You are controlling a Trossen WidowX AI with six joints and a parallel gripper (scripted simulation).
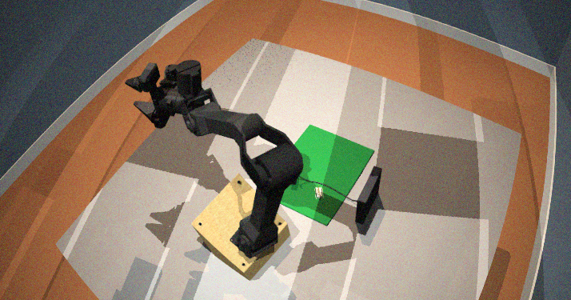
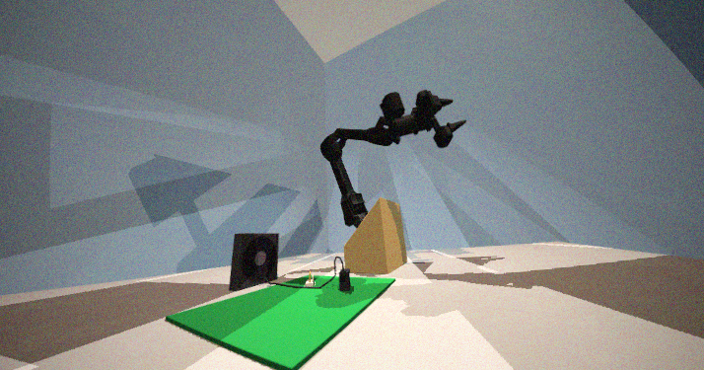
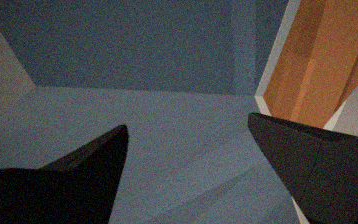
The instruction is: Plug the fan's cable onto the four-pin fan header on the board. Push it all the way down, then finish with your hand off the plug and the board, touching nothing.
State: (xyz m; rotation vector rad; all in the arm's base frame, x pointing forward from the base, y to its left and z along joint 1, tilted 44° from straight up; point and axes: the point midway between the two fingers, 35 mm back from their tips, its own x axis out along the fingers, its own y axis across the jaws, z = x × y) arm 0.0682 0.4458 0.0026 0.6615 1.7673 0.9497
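My gripper tip is now 410 mm above the fan plug, 300 mm to the left of it and 230 mm short of it. Also, from my gripper tip: black fan (530 mm to the right, 370 mm below, 250 mm ahead); then four-pin header (430 mm below, 390 mm to the right, 220 mm ahead); then green board (440 mm below, 340 mm to the right, 290 mm ahead).
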